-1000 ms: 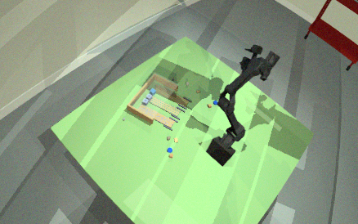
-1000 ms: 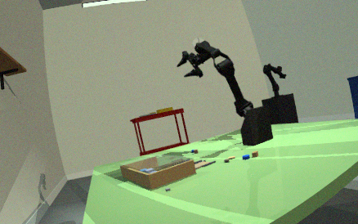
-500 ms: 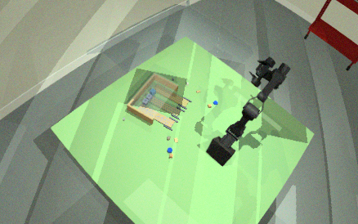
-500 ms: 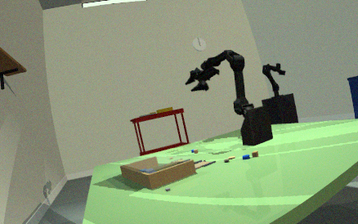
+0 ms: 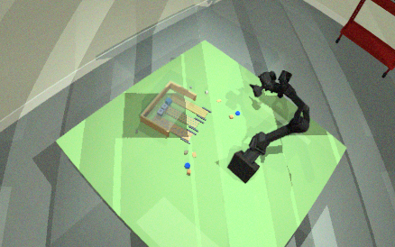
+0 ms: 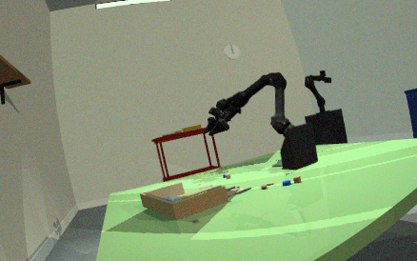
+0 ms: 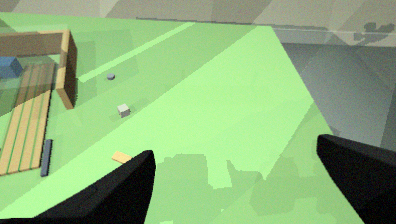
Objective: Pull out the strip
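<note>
Right now the blue-speckled strip is 16 cm ahead of my gripper tip, 48 cm to the left of it and 22 cm below it.
</note>
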